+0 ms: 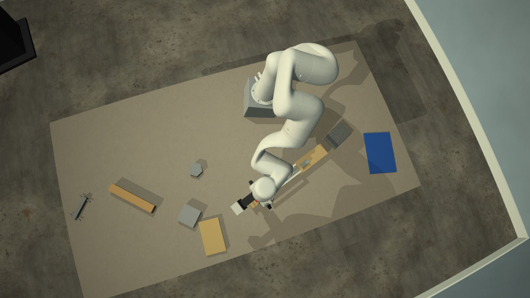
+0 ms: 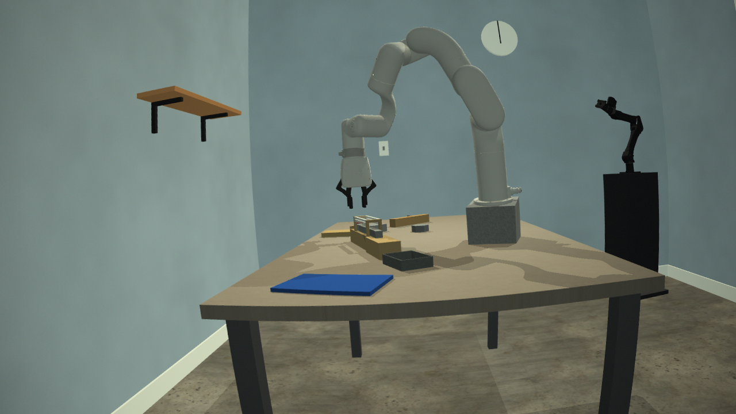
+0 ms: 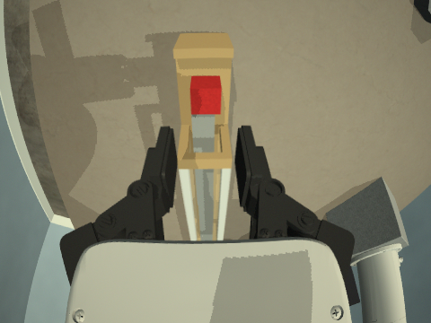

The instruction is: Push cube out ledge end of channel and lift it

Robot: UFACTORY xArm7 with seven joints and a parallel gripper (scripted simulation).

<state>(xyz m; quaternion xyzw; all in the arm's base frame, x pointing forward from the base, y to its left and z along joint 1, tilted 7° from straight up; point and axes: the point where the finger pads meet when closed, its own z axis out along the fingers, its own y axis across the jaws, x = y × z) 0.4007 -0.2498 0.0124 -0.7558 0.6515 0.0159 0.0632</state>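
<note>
Right now my hand is 140 mm to the right of the channel, 80 mm above it and 20 mm past it. Also, from my hand: tan plate (250 mm to the right, 130 mm below, 50 mm ahead); then dark tray (500 mm to the left, 130 mm below, 80 mm behind); then grey block (300 mm to the right, 120 mm below, 70 mm behind).
</note>
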